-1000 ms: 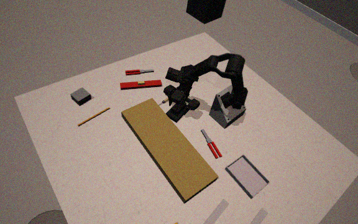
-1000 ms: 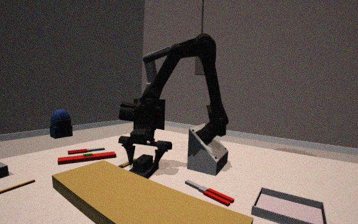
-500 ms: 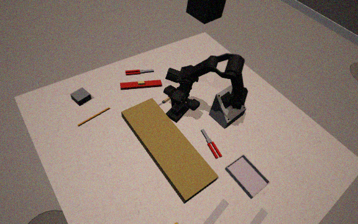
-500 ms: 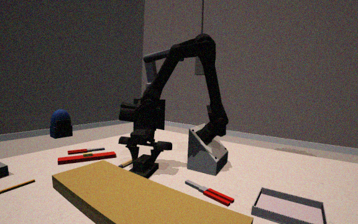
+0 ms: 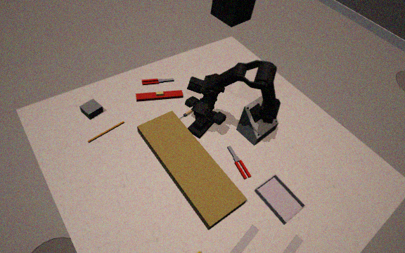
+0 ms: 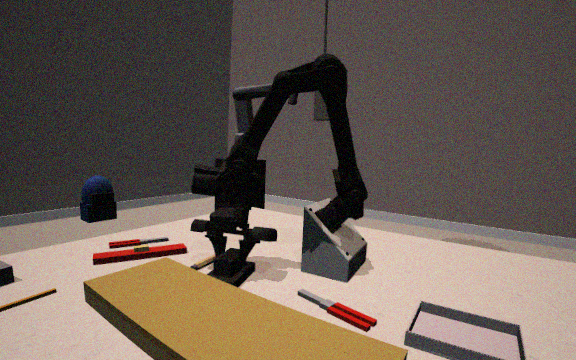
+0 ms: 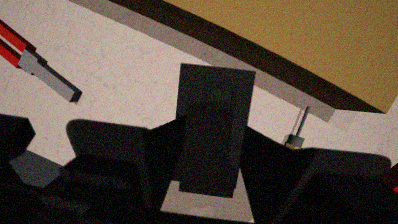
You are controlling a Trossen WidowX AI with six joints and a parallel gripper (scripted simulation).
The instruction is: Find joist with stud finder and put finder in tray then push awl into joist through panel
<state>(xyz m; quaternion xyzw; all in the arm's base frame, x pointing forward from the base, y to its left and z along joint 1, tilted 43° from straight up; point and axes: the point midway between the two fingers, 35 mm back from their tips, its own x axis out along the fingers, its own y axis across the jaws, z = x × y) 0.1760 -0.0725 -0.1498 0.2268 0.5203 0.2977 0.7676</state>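
My gripper tip is 100 mm to the left of the awl and 20 mm above it. From my gripper tip the other things lie so: red level (30 mm ahead, 270 mm to the right, 10 mm below); then stud finder (10 mm ahead, 20 mm above); then pencil (340 mm ahead, 230 mm to the right, 20 mm below).
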